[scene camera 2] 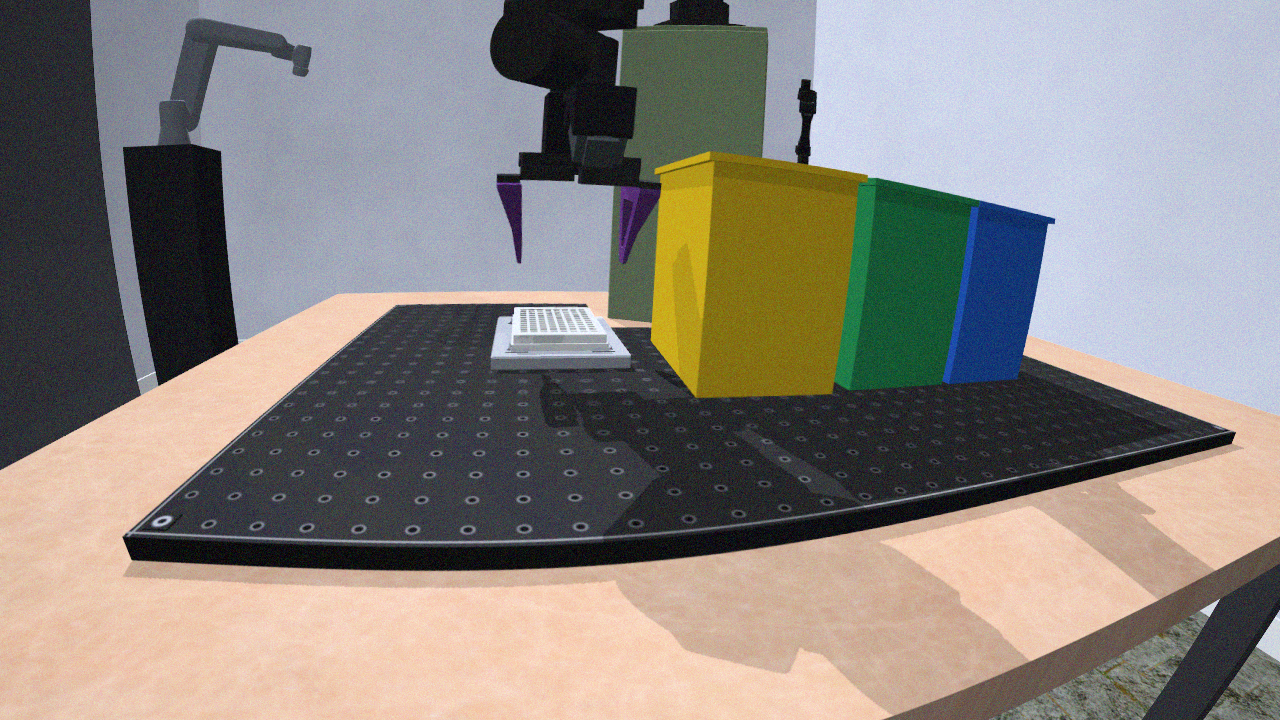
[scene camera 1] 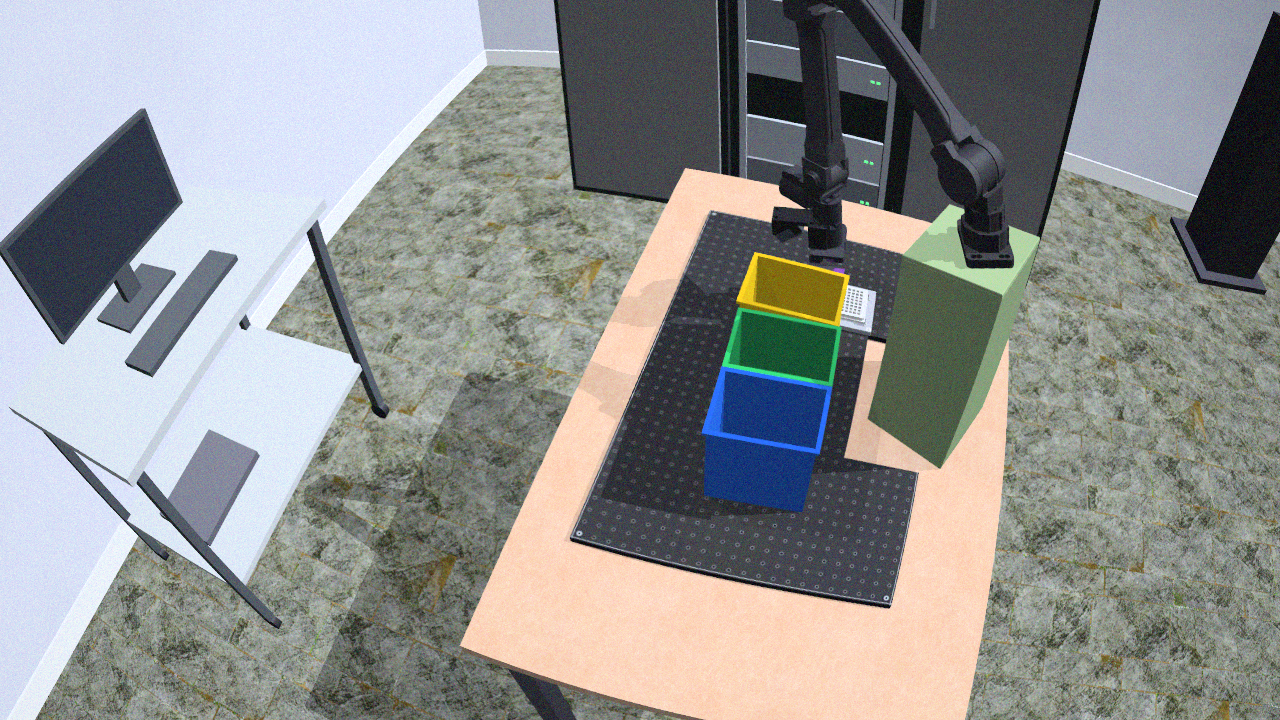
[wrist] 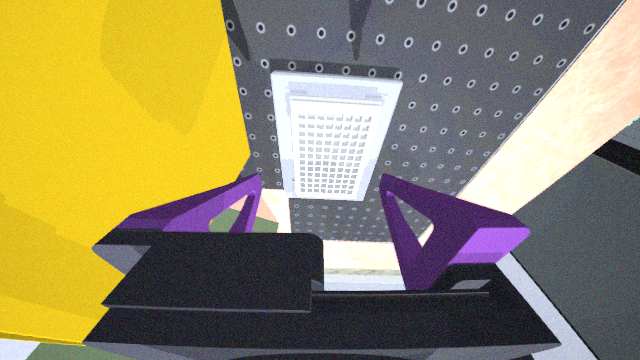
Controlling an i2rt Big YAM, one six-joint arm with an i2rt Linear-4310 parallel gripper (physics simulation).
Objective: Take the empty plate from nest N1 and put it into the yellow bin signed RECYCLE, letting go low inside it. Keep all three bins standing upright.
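Seen in the pictures: gripper, fingertip midpoint: (scene camera 2: 571,262) (wrist: 320,180); arm's base, origin of the base link: (scene camera 2: 699,35) (scene camera 1: 985,246).
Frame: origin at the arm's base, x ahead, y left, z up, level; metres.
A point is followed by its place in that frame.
Note:
The white plate (scene camera 1: 854,302) @(y -0.235, x 0.176, z -0.388 m) (scene camera 2: 559,324) @(y -0.243, x 0.231, z -0.389 m) (wrist: 331,150) @(y -0.245, x 0.225, z -0.388 m), with its grid of wells, lies about level on the pale nest (scene camera 2: 559,362) @(y -0.256, x 0.292, z -0.408 m) (wrist: 336,80) @(y -0.253, x 0.290, z -0.402 m). My gripper (scene camera 2: 571,261) @(y -0.234, x 0.235, z -0.329 m) (wrist: 320,180) @(y -0.234, x 0.235, z -0.329 m) is open and empty, its purple fingertips apart and well above the plate. In scene camera 2 the right finger is close to the yellow bin's near side in the picture; the gap is hard to judge. The yellow bin (scene camera 1: 796,291) @(y -0.155, x 0.302, z -0.299 m) (scene camera 2: 774,286) @(y -0.119, x 0.390, z -0.327 m) (wrist: 125,100) @(y -0.159, x 0.309, z -0.303 m) stands upright beside the nest. No RECYCLE sign is readable. In scene camera 1 the bin hides part of the nest and fingers.
The green bin (scene camera 1: 783,344) @(y -0.019, x 0.322, z -0.295 m) (scene camera 2: 913,295) @(y 0.027, x 0.405, z -0.328 m) and blue bin (scene camera 1: 769,407) @(y 0.111, x 0.337, z -0.304 m) (scene camera 2: 998,295) @(y 0.151, x 0.420, z -0.322 m) stand upright in a row with the yellow one on the dark perforated board (scene camera 1: 662,447) @(y 0.129, x 0.510, z -0.414 m) (scene camera 2: 358,447) @(y -0.408, x 0.416, z -0.414 m). The tall green pedestal (scene camera 1: 939,349) @(y 0.081, x 0.062, z -0.160 m) (scene camera 2: 693,98) @(y -0.051, x 0.096, z -0.126 m) carries the arm's base.

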